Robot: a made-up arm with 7 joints. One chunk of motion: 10 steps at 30 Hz.
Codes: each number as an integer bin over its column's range. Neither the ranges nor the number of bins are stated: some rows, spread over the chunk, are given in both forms.
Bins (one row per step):
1: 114 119 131 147 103 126 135
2: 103 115 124 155 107 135 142
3: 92 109 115 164 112 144 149
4: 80 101 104 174 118 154 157
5: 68 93 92 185 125 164 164
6: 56 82 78 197 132 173 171
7: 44 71 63 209 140 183 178
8: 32 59 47 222 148 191 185
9: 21 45 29 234 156 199 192
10: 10 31 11 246 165 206 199
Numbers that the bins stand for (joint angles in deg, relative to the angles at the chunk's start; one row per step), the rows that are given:
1: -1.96 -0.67 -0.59 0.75 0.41 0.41 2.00
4: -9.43 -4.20 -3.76 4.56 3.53 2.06 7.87
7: -17.34 -10.08 -8.59 9.51 8.10 3.76 13.47
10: -24.80 -17.92 -14.71 14.73 13.29 5.12 19.07
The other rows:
2: -4.38 -1.45 -1.41 1.88 1.24 0.94 3.87
3: -6.80 -2.63 -2.47 3.15 2.28 1.47 5.73
5: -12.07 -5.76 -5.18 6.12 4.98 2.65 9.73
6: -14.70 -7.92 -6.82 7.81 6.44 3.18 11.60
8: -19.97 -12.43 -10.47 11.34 9.76 4.24 15.33
9: -22.39 -15.18 -12.59 13.04 11.42 4.71 17.20

